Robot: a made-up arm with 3 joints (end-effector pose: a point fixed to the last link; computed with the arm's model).
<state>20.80 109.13 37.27</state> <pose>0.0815 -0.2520 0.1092 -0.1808 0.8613 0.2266 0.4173</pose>
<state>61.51 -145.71 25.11</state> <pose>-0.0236 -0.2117 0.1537 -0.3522 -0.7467 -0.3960 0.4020</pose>
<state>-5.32 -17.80 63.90</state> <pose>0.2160 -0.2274 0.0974 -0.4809 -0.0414 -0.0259 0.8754</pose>
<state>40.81 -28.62 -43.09</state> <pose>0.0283 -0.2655 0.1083 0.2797 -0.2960 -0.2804 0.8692</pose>
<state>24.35 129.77 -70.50</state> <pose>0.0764 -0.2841 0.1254 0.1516 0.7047 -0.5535 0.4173</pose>
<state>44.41 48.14 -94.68</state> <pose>-0.0152 -0.2562 0.1140 0.5358 0.0282 -0.6163 0.5764</pose>
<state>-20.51 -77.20 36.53</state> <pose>0.2576 -0.2016 0.1417 -0.0175 -0.5846 -0.0633 0.8086</pose>
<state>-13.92 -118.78 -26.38</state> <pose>0.2343 -0.2395 0.1334 0.3862 -0.8319 0.1891 0.3508</pose>
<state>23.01 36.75 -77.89</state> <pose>0.0759 -0.2840 0.0994 0.5120 0.0776 -0.3843 0.7643</pose>
